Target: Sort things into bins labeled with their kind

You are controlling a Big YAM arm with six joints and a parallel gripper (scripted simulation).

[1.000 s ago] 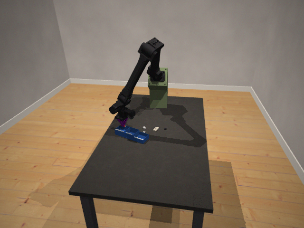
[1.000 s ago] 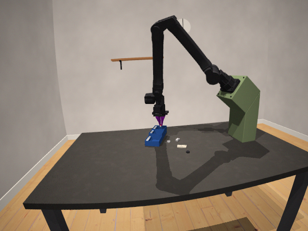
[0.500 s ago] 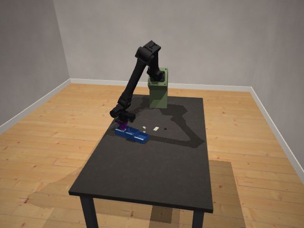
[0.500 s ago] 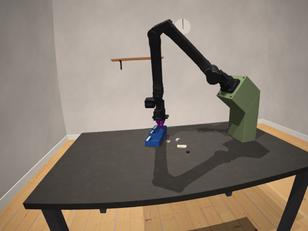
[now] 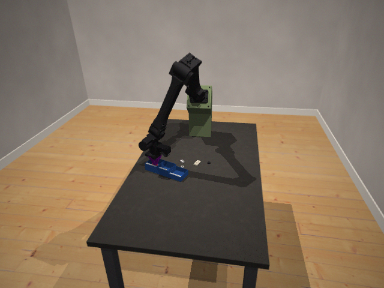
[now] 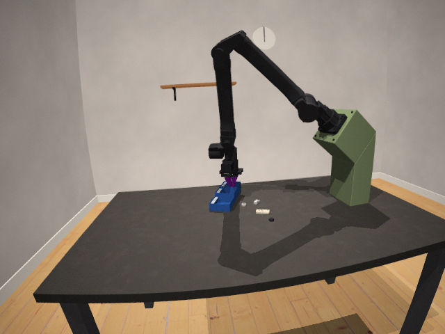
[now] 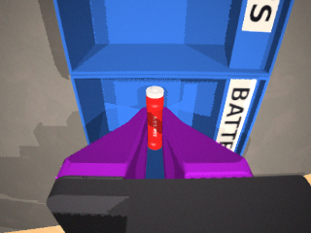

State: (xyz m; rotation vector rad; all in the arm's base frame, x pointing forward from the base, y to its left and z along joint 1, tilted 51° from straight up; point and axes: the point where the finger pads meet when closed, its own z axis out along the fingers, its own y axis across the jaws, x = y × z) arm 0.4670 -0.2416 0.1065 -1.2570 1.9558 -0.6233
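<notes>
Now: the cream domino 60 mm behind my hand, 250 mm to the left of it and 20 mm below it. The rest, counted from my hand: grey nut (10 mm behind, 160 mm to the left, 20 mm below); red battery (right at my hand); dark hex nut (70 mm behind, 320 mm to the left, 20 mm below).
</notes>
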